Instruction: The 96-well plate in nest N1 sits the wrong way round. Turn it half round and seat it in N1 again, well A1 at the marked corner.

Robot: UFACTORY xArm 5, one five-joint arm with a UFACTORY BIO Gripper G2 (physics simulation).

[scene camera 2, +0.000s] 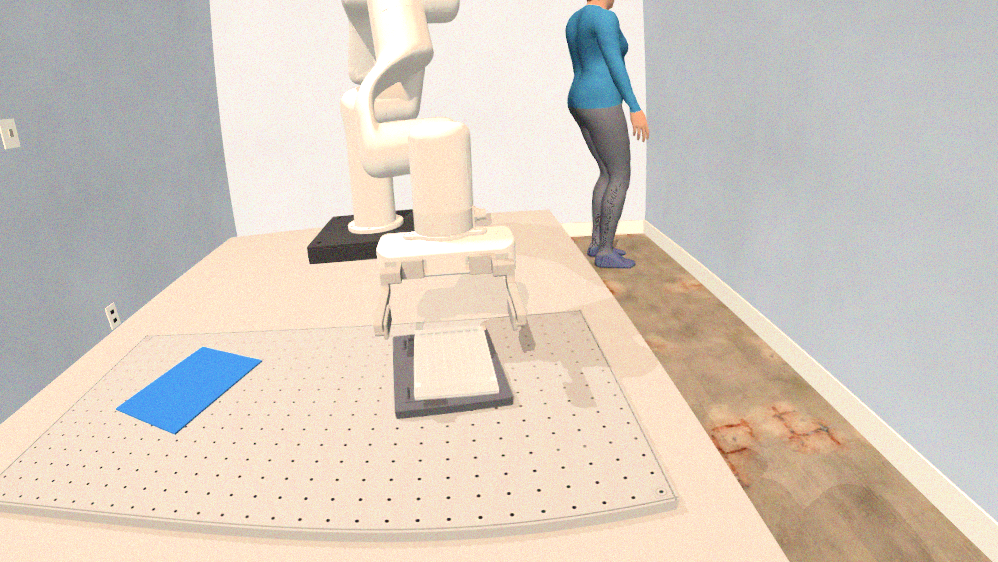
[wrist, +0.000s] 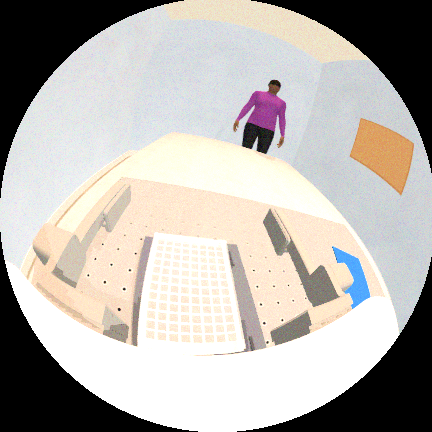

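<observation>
The white 96-well plate [scene camera 2: 455, 364] [wrist: 192, 292] lies in the dark grey nest N1 [scene camera 2: 453, 410] [wrist: 247, 285]. In the scene view it looks slightly askew to the nest's edges, and a strip of the nest floor shows along its left side. Whether it is fully seated I cannot tell. My gripper [scene camera 2: 450, 328] [wrist: 197, 225] is open and empty. Its fingers stand wide apart, above and to either side of the plate's far part, clear of it. The well A1 marking is too small to read in either view.
A blue sheet [scene camera 2: 189, 389] [wrist: 361, 280] lies on the perforated board [scene camera 2: 314, 446] to the left of the nest in the scene view. The robot's black base [scene camera 2: 335, 240] stands at the back of the table. A person in a blue top stands on the floor beyond the table.
</observation>
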